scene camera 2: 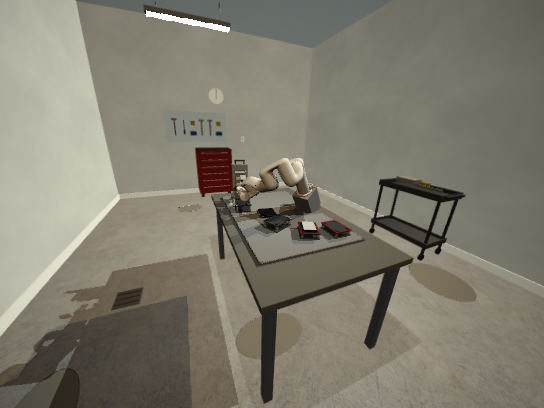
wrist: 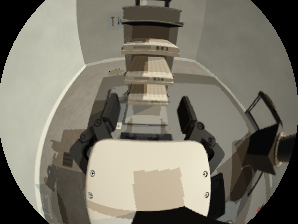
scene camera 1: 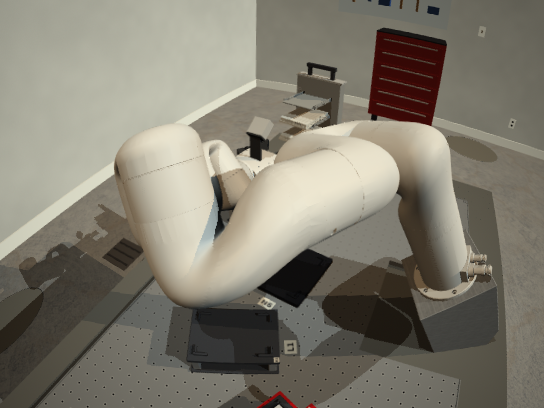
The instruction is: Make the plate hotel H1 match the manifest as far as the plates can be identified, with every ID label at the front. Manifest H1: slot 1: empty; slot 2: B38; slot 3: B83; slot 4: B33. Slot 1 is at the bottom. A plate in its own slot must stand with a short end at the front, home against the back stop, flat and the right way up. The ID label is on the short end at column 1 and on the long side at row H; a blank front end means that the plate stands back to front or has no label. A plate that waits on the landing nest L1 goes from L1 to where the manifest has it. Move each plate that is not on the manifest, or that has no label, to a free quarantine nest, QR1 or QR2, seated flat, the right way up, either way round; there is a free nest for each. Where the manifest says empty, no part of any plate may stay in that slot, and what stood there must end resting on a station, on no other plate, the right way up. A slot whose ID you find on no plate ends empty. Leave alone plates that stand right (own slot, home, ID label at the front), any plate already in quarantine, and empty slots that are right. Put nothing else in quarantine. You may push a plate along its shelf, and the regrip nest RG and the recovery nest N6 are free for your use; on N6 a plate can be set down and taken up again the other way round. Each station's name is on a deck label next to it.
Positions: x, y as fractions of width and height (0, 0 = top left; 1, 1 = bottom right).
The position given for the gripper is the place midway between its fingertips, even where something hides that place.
Observation:
In view: the gripper (scene camera 1: 0.52, 0.36), a landing nest L1 (scene camera 1: 0.42, 0.82), a black nest N6 (scene camera 1: 0.56, 0.67) and a plate hotel H1 (scene camera 1: 0.57, 0.21).
The gripper shows as well in the wrist view (wrist: 0.50, 0.45). The plate hotel H1 also shows in the wrist view (wrist: 0.44, 0.15).

